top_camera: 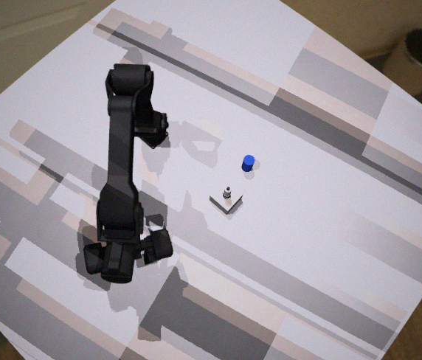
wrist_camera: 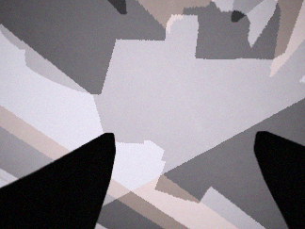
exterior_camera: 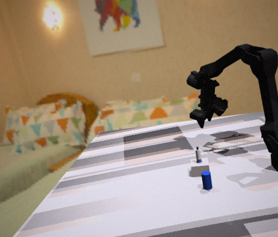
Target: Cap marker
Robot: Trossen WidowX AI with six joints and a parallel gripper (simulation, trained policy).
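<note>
Right now the blue cap is 30 mm ahead of my gripper tip, 400 mm to the left of it and 60 mm below it. Also, from my gripper tip: holder block 40 mm ahead, 290 mm to the left, 60 mm below.
</note>
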